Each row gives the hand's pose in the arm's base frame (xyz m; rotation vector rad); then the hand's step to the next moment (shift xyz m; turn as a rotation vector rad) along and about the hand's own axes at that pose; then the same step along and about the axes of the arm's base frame.
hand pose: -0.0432 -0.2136 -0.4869 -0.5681 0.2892 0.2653
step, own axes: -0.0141 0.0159 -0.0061 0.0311 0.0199 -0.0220
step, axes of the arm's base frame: -0.0194 0.0071 -0.0079 0.0181 0.0090 -0.0379
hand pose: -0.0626 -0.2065 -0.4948 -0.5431 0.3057 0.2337
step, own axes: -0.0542 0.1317 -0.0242 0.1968 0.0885 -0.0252
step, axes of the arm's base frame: -0.0948 0.0891 -0.0628 0.1509 0.0870 -0.1299
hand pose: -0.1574 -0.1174 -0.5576 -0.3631 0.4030 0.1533
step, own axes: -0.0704 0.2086 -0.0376 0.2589 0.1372 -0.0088
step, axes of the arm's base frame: -0.1225 0.1735 -0.0689 0.2026 0.1427 -0.1565
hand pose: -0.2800 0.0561 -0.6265 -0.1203 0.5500 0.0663
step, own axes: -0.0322 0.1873 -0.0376 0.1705 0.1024 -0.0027
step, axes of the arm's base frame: -0.0646 0.1796 -0.0329 0.1339 0.1063 -0.1016
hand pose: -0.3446 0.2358 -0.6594 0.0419 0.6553 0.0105
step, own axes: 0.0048 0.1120 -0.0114 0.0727 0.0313 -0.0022
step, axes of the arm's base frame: -0.0028 0.1124 -0.0072 0.0564 0.0330 -0.0447
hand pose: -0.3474 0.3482 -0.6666 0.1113 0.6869 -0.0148
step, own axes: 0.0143 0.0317 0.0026 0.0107 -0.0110 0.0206
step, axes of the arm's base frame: 0.0143 0.0316 -0.0040 0.0207 -0.0129 0.0080
